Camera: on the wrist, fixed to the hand. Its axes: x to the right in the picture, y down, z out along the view.
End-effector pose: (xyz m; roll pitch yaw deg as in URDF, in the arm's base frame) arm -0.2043 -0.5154 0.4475 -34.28 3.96 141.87
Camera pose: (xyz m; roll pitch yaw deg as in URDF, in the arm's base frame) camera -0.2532 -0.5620 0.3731 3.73 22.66 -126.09
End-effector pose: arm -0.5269 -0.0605 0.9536 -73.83 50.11 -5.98
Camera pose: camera -0.5927 -0.0488 0.8786 68.14 34.27 139.78
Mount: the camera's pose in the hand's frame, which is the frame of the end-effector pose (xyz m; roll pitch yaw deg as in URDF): 0.0148 0.0967 -0.0231 -0.78 -11.54 90.36
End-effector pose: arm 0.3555 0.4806 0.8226 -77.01 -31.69 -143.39
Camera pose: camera 0.3030 0.4426 0.7458 -56.55 51.02 -102.10
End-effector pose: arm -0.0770 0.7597 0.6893 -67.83 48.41 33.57
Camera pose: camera -0.1384 0.7371 0.6130 63.17 33.20 172.02
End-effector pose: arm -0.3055 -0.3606 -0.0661 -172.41 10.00 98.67
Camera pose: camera -0.2102 -0.3295 -0.0587 168.60 18.76 4.86
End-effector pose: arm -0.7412 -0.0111 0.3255 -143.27 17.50 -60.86
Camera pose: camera -0.8198 -0.0576 0.2836 153.62 45.23 -169.94
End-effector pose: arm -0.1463 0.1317 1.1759 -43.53 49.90 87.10
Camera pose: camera -0.2032 0.0803 1.1109 53.83 19.67 -157.14
